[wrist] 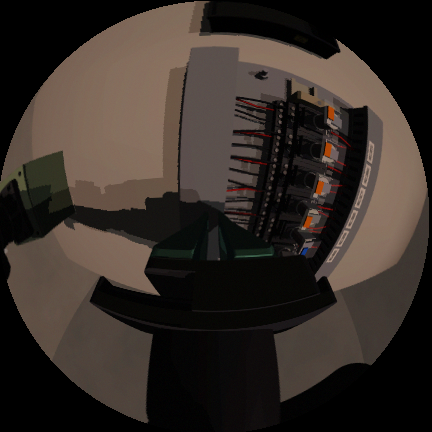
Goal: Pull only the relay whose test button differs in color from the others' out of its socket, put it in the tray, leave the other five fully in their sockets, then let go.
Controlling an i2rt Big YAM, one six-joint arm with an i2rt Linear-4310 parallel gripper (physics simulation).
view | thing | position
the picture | my gripper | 212, 217
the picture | relay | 296, 242
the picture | relay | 315, 185
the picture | relay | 321, 148
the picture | relay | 306, 215
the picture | socket panel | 277, 86
